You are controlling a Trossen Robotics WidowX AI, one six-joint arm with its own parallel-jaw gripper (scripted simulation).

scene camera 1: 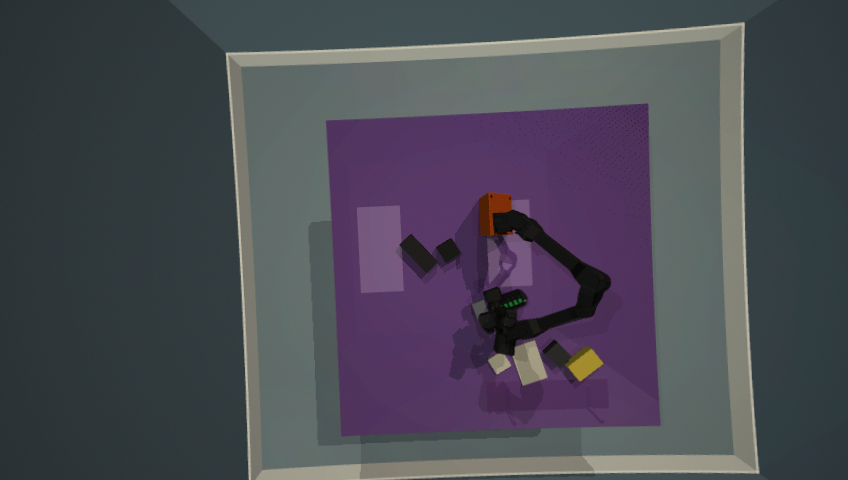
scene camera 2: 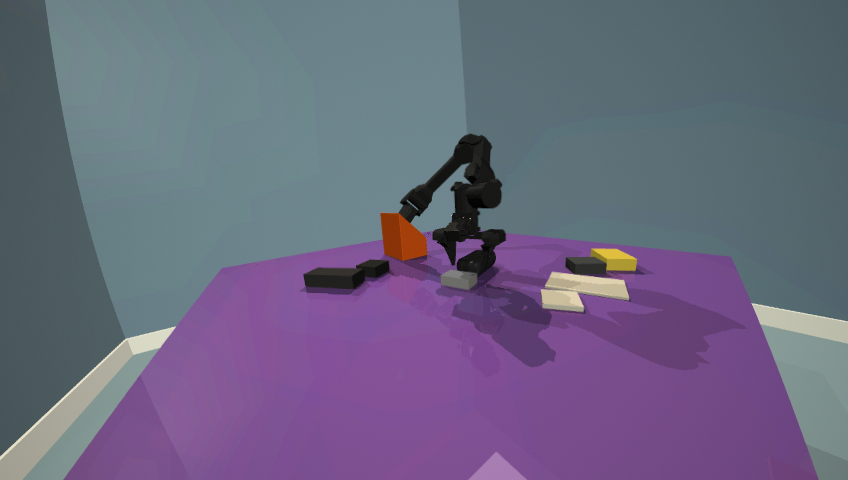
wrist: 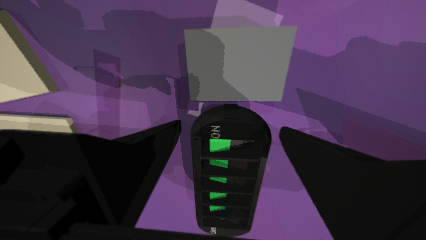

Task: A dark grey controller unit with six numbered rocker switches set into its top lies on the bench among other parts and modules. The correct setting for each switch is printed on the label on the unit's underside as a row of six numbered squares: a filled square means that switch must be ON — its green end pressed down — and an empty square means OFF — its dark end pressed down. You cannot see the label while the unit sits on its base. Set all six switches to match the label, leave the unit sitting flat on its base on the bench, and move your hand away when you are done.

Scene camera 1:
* yellow block
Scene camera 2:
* my gripper
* yellow block
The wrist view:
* my gripper
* light grey block
